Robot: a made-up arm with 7 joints.
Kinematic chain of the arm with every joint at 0, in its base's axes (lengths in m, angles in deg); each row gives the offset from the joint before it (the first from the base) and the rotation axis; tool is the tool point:
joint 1: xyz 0 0 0.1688 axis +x
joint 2: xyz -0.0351 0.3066 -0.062 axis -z
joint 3: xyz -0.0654 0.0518 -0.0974 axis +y
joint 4: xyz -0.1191 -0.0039 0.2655 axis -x
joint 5: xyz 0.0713 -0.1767 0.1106 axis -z
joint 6: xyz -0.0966 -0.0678 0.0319 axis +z
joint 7: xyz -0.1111 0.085 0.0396 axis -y
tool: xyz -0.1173 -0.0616 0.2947
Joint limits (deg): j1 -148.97..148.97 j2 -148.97..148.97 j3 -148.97..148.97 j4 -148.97..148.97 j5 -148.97..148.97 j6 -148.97..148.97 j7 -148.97..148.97
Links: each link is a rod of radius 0.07 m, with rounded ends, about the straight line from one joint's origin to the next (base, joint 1, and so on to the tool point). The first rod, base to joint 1, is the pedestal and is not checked.
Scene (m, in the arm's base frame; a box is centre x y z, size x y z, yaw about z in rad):
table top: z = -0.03
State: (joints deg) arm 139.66 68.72 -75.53 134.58 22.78 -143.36 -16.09
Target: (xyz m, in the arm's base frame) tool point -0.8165 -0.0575 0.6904
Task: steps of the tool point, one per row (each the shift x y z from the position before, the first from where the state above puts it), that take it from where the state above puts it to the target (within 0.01 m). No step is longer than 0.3 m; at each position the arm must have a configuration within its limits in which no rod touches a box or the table.
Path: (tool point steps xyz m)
1: -0.1010 -0.0926 0.1355
2: -0.1632 -0.0494 0.1203
3: -0.2091 0.0041 0.0821
4: -0.2302 0.0582 0.0231
5: -0.2231 0.1041 -0.0488
6: -0.1865 0.1341 -0.1237
7: -0.1242 0.1445 -0.1901

